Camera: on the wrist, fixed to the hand. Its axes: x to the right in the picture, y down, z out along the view.
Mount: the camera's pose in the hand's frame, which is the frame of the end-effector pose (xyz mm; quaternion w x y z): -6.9 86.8 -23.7 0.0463 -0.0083 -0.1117 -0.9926
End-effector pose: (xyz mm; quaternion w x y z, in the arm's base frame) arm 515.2 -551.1 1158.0 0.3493 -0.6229 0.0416 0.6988
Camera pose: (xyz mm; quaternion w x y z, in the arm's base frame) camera 488.1 -631.1 1126.3 0.7093 0.0050 -0.6612 -0.2444
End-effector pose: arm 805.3 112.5 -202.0 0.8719 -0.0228 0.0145 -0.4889
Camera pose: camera 874.5 163.0 -230.3 0.4435 0.0773 0.1153 0.8855
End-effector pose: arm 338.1 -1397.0 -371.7 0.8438 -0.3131 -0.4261 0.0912
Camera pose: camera 362.0 -1342.2 -439.3 0.0794 0.4117 -0.4256 -0.8020
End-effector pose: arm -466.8 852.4 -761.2 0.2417 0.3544 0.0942 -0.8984
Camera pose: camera -404.9 787.9 -773.6 0.8671 0.1795 -0.3366 0.3203
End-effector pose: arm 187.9 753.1 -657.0 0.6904 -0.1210 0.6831 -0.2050
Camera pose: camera 174.7 835.8 -690.5 0.0962 0.7123 0.1639 0.6756
